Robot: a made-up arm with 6 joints.
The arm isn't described. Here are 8 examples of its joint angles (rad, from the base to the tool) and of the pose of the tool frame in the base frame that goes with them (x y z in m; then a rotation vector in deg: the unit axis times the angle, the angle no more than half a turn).
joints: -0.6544 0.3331 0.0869 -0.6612 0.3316 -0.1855
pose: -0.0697 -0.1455 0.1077 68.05 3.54 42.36
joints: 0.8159 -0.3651 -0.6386 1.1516 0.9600 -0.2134
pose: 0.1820 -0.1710 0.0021 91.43 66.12 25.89
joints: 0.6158 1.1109 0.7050 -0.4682 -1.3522 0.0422
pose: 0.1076 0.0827 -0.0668 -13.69 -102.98 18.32
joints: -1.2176 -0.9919 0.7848 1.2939 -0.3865 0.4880
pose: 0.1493 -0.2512 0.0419 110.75 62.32 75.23
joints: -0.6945 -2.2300 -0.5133 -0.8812 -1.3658 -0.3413
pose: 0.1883 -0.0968 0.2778 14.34 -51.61 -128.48
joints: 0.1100 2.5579 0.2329 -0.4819 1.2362 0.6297
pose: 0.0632 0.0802 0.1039 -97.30 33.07 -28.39
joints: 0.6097 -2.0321 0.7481 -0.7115 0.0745 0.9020
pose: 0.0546 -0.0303 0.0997 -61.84 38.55 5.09
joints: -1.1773 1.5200 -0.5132 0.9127 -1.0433 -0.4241
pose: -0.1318 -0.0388 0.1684 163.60 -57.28 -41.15
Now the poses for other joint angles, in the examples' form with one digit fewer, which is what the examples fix.
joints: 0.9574 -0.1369 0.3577 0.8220 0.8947 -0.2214
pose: 0.110 -0.137 -0.048 102.3 -24.2 40.2
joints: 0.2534 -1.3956 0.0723 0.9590 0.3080 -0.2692
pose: 0.014 -0.159 0.145 42.3 23.3 13.1
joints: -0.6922 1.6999 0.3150 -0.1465 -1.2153 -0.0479
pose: -0.073 0.032 0.117 73.0 -75.1 5.7
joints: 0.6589 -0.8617 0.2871 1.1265 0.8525 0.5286
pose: 0.115 -0.202 -0.059 117.9 14.0 43.6
